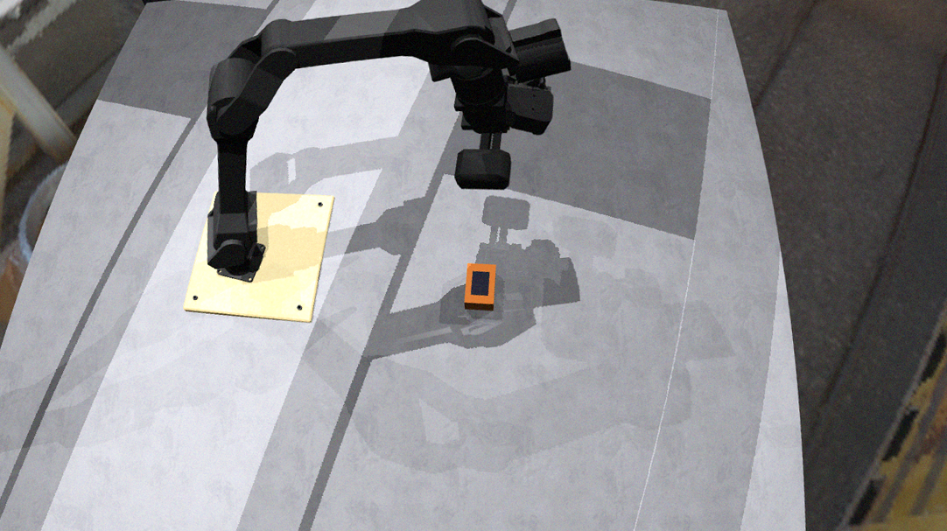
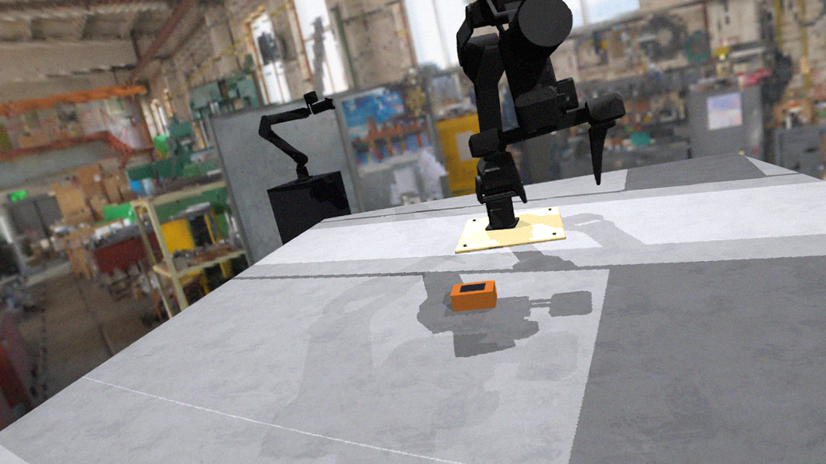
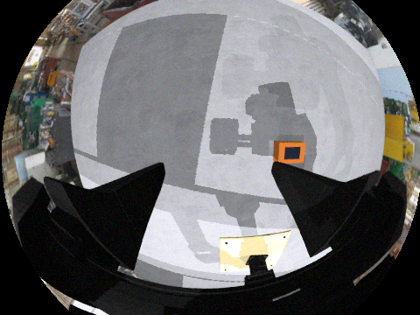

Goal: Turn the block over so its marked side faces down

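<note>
My gripper tip is now 14 cm to the left of the orange block and 13 cm above it.
</note>
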